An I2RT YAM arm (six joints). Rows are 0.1 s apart.
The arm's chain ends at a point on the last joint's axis. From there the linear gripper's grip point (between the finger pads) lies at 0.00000 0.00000 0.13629 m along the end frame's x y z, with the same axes.
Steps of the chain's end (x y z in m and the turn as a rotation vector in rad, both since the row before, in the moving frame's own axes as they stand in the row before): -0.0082, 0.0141, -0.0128, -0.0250, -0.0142, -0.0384; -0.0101, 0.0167, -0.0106, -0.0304, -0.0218, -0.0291; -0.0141, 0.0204, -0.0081, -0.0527, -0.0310, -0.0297; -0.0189, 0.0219, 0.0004, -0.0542, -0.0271, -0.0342; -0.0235, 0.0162, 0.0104, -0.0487, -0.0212, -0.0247; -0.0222, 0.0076, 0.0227, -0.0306, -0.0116, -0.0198; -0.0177, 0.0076, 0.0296, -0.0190, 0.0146, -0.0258
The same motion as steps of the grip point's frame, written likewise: -0.0101, 0.0175, -0.0129, -0.0250, -0.0142, -0.0384; -0.0130, 0.0209, -0.0107, -0.0304, -0.0218, -0.0291; -0.0182, 0.0276, -0.0084, -0.0527, -0.0310, -0.0297; -0.0225, 0.0293, 0.0001, -0.0542, -0.0271, -0.0342; -0.0263, 0.0229, 0.0102, -0.0487, -0.0212, -0.0247; -0.0237, 0.0118, 0.0226, -0.0306, -0.0116, -0.0198; -0.0157, 0.0102, 0.0296, -0.0190, 0.0146, -0.0258
